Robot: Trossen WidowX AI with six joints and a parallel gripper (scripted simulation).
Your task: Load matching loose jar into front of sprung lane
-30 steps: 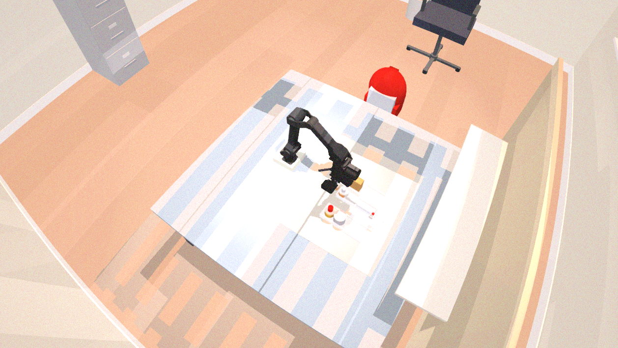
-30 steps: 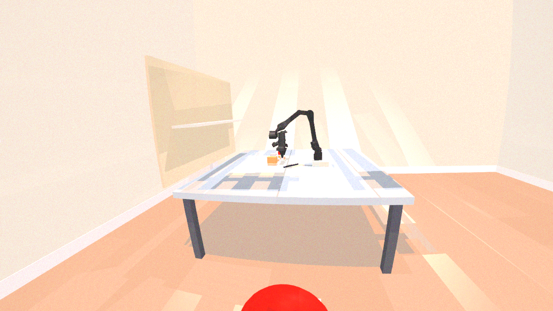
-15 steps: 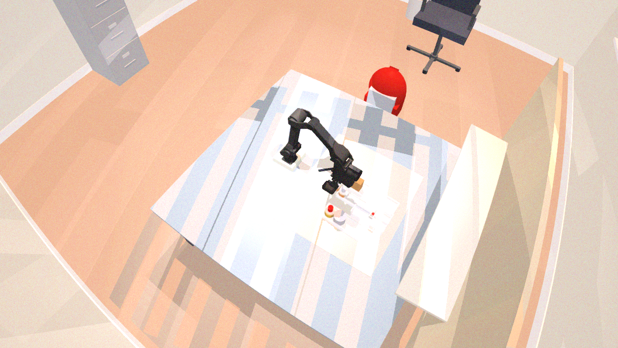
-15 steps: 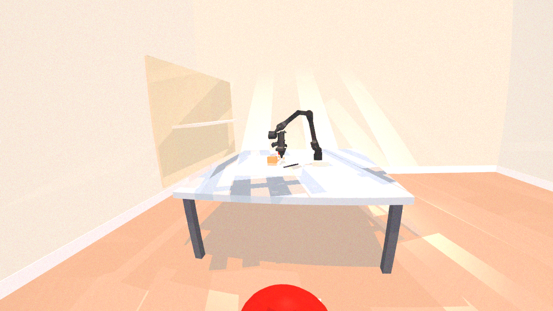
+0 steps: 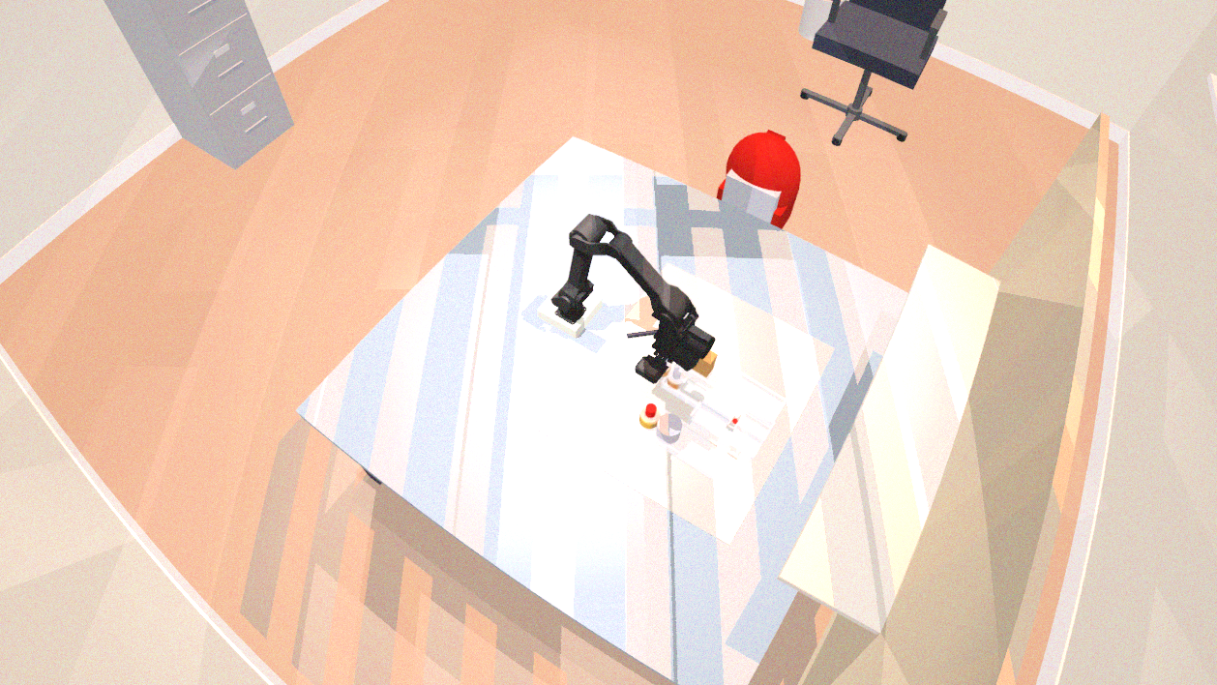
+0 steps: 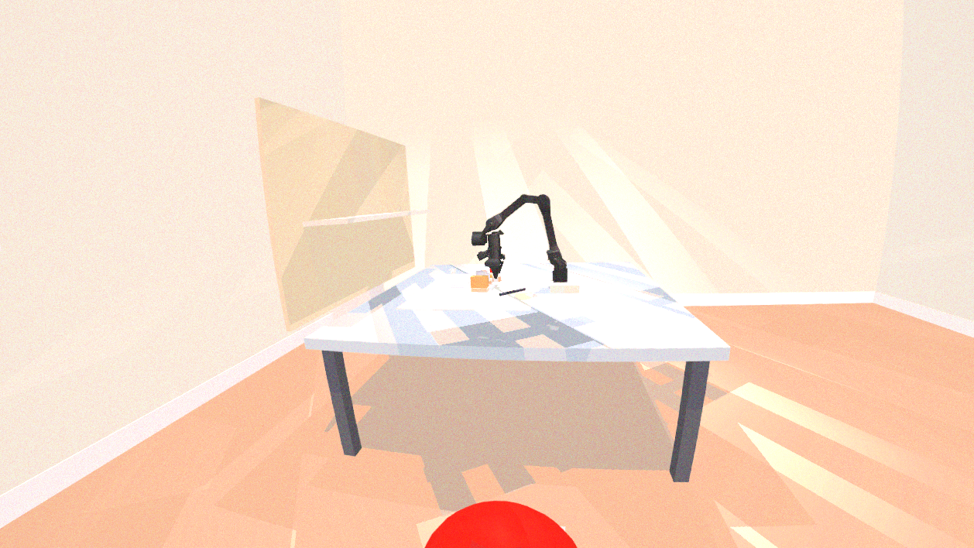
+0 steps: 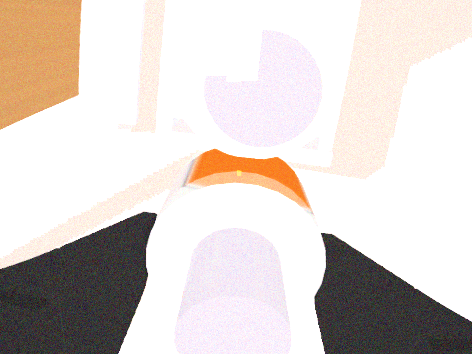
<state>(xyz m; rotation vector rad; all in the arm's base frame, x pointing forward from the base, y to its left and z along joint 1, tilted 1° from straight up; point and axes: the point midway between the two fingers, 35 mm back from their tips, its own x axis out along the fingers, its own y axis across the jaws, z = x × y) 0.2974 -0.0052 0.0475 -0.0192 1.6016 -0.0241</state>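
My gripper tip is 60 mm short of the orange box, 80 mm to the right of it and 10 mm above it. Also, from my gripper tip: red mark 230 mm ahead, 40 mm to the right, 20 mm above; white pusher lane 200 mm ahead, 20 mm to the right, 30 mm below; thin black rod 90 mm behind, 100 mm to the left, 40 mm below.
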